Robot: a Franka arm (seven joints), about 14 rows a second.
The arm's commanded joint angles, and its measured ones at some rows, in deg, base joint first. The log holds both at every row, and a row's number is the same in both.
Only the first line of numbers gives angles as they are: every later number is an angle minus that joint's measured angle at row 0.
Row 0, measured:
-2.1 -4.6 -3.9 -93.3 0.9 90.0 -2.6
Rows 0 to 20, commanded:
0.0 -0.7 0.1 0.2 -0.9 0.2 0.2
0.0 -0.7 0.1 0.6 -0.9 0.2 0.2
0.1 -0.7 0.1 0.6 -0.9 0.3 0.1
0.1 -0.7 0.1 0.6 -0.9 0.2 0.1
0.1 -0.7 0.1 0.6 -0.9 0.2 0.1
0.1 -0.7 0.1 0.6 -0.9 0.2 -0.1
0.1 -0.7 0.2 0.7 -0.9 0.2 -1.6
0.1 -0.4 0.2 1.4 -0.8 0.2 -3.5
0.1 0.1 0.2 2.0 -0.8 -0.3 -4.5
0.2 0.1 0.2 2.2 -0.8 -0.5 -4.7
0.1 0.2 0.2 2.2 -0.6 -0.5 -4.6
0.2 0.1 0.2 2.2 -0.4 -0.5 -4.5
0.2 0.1 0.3 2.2 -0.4 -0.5 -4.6
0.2 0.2 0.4 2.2 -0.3 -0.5 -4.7
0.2 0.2 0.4 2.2 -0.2 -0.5 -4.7
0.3 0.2 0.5 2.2 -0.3 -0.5 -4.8
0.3 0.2 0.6 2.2 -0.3 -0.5 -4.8
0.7 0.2 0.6 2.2 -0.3 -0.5 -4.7
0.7 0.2 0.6 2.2 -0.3 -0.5 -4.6
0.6 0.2 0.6 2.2 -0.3 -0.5 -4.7
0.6 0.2 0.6 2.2 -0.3 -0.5 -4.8
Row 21, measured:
0.7 0.0 0.4 1.2 0.0 0.1 -4.2
